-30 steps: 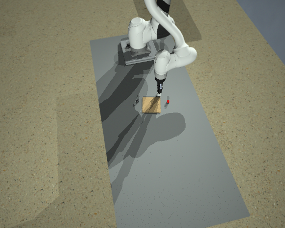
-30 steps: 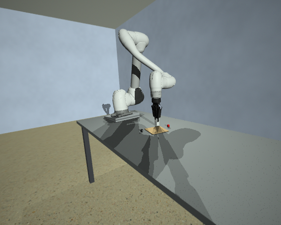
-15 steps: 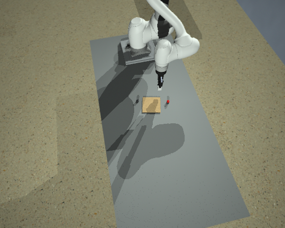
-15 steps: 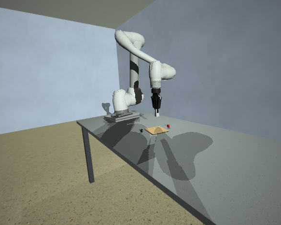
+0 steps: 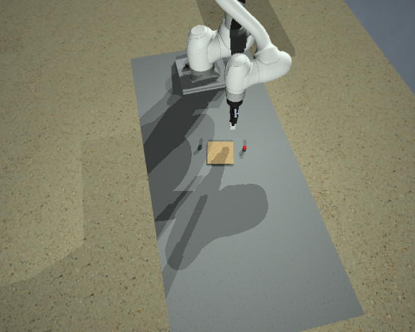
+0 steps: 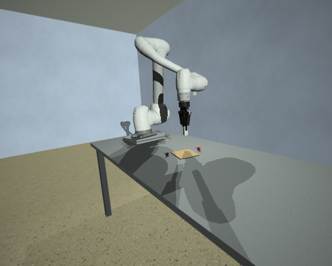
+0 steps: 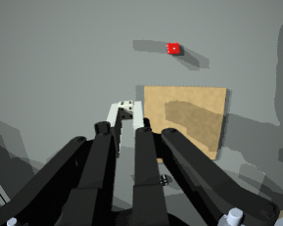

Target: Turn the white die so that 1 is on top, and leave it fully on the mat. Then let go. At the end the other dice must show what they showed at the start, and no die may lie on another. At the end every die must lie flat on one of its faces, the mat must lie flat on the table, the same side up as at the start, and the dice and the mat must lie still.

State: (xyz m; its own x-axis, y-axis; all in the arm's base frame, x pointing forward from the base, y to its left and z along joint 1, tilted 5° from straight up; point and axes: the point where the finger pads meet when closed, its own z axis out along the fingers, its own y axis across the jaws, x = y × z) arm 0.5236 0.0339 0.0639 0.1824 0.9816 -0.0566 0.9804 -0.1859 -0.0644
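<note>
Right now the tan mat is 7 cm ahead of my hand, 8 cm to the right of it and 13 cm below it. The rest, counted from my hand: black die (1 cm ahead, 18 cm to the right, 13 cm below); white die (1 cm to the left, 3 cm below); red die (8 cm ahead, 5 cm to the left, 13 cm below).
</note>
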